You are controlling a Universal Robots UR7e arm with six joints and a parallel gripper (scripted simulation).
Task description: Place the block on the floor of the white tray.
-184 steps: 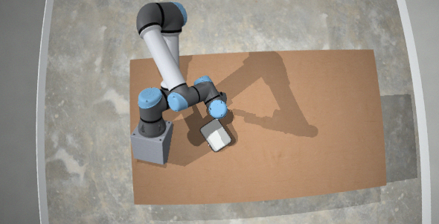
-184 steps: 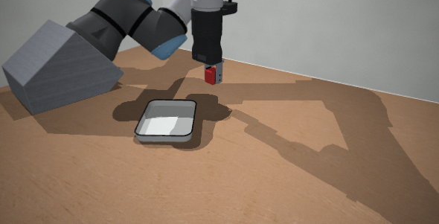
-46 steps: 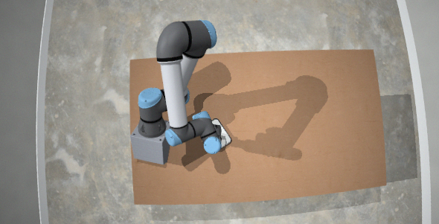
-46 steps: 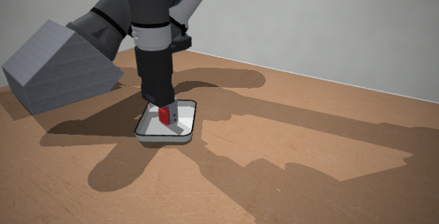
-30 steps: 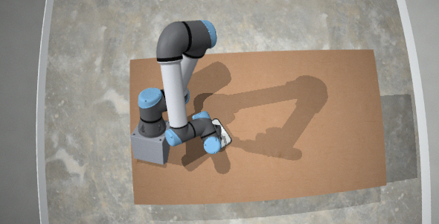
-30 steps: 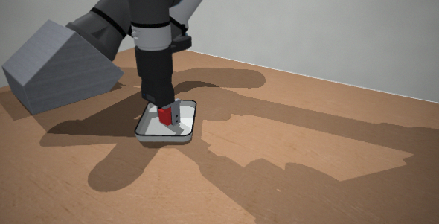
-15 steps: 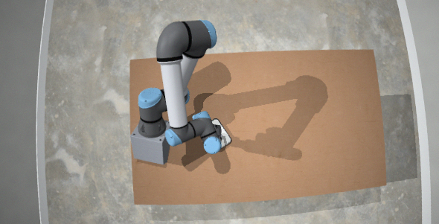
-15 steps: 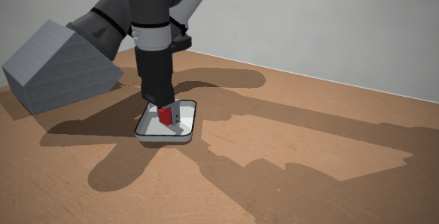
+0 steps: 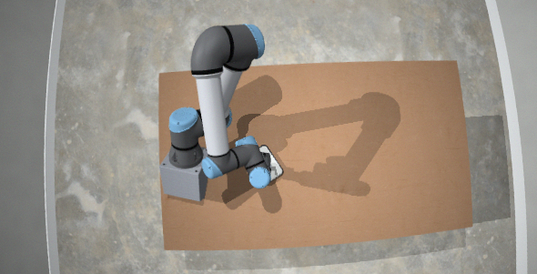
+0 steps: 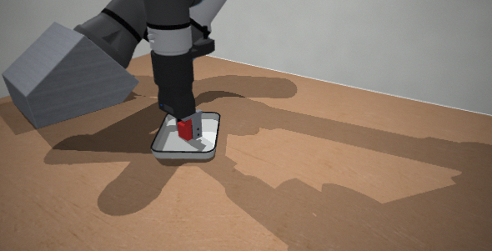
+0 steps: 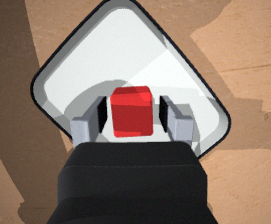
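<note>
The red block is 1 cm below my hand. Round my hand: white tray 2 cm below.
</note>
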